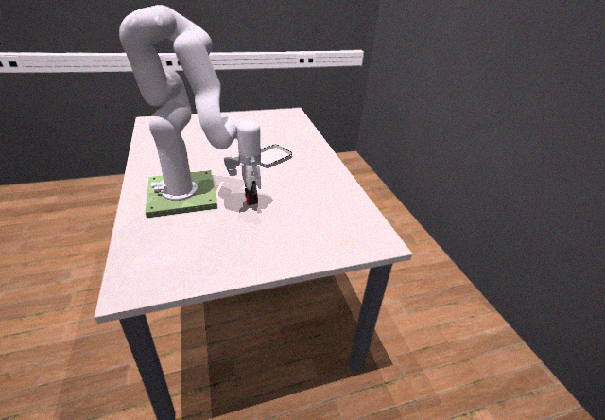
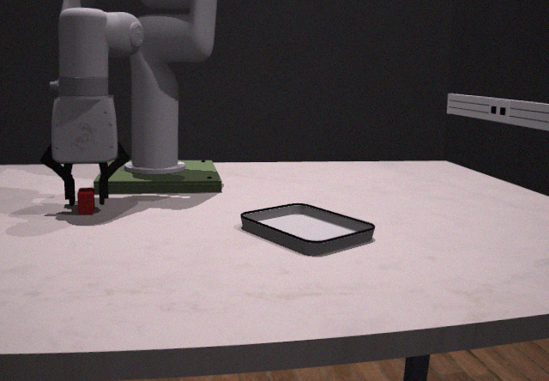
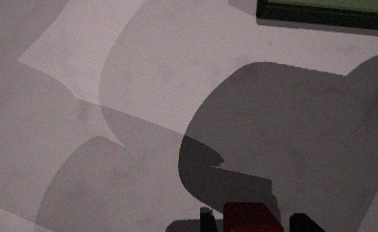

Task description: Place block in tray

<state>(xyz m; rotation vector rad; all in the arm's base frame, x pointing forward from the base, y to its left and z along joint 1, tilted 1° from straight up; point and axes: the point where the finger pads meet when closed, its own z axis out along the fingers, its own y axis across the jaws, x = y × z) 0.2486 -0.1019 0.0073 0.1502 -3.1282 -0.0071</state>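
The red block lies 10 mm below my hand. The rest, counted from my hand: white tray (330 mm to the left, 150 mm ahead, 20 mm below).
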